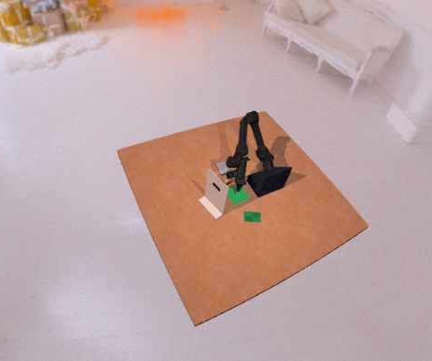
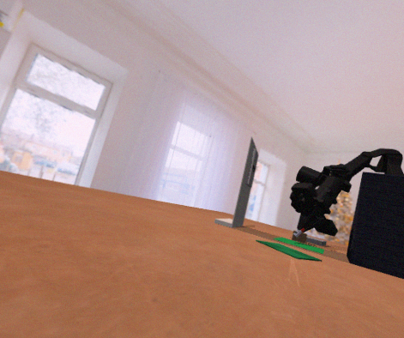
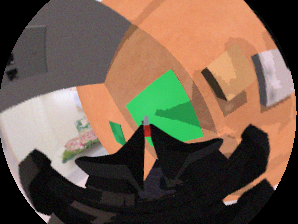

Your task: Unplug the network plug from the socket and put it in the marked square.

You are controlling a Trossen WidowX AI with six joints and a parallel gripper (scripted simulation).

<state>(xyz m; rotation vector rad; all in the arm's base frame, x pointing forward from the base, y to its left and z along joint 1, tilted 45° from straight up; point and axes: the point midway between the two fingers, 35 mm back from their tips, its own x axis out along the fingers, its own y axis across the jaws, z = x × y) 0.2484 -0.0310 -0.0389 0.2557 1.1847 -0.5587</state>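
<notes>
Right now the green marked square is 40 mm below my gripper tip and 10 mm behind it. Round my gripper tip: network plug: right at my gripper tip; then tan block: 120 mm to the right, 20 mm below; then upright panel: 180 mm ahead, 80 mm above.
</notes>
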